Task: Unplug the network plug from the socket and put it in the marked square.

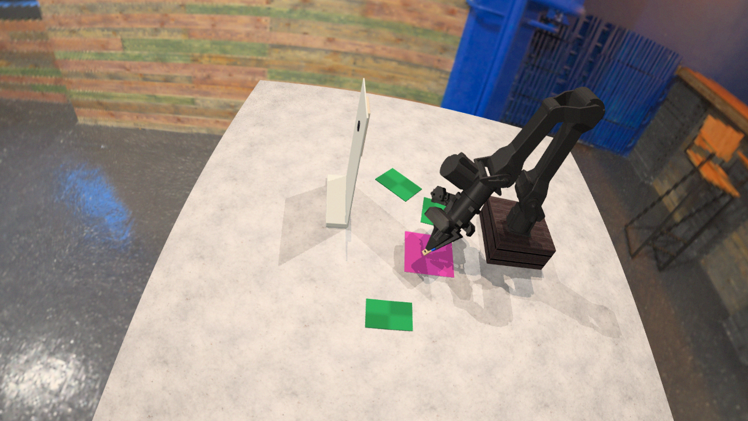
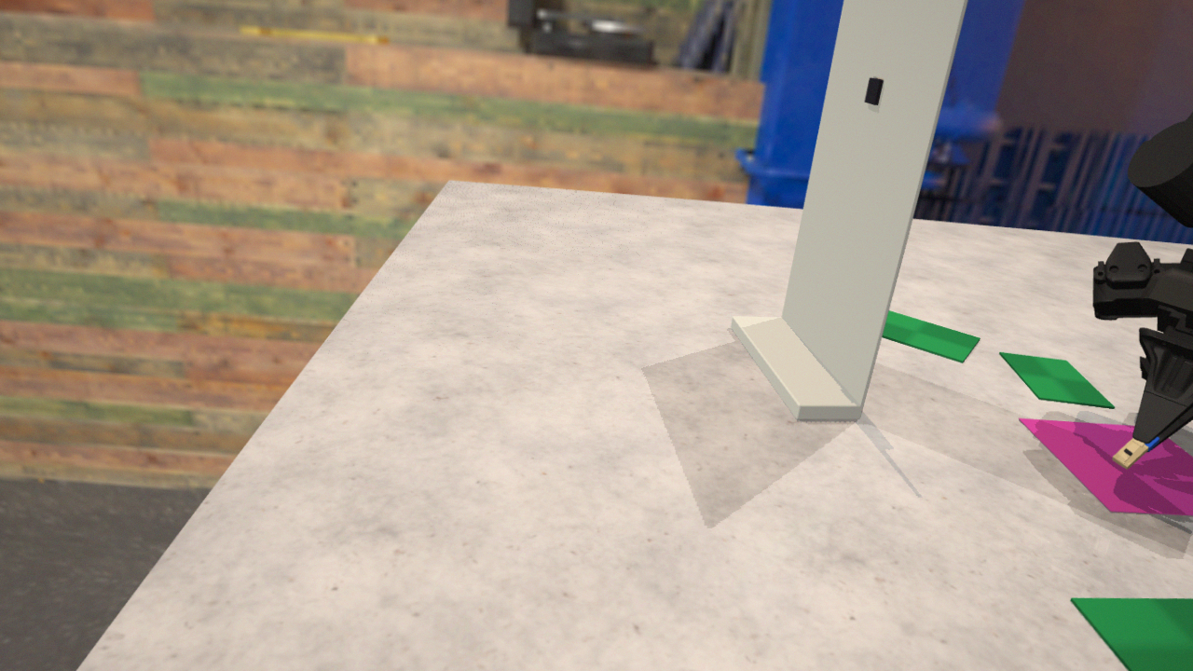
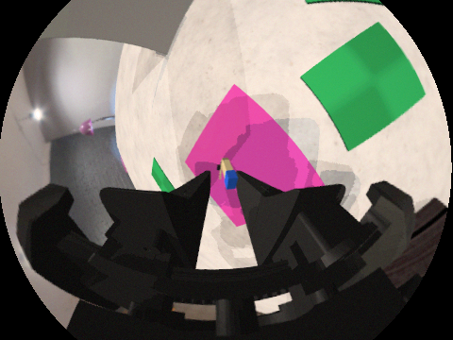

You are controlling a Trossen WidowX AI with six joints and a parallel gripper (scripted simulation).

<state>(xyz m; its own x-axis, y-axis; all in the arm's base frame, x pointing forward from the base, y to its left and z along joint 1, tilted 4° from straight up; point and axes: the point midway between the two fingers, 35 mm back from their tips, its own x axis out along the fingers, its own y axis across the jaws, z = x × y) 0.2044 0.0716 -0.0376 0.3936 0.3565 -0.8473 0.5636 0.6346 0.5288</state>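
Now: the network plug right at my gripper tip. The rest, counted from my gripper tip: upright cream panel (23 cm ahead, 12 cm above, 10 cm to the right); magenta marked square (2 cm below).
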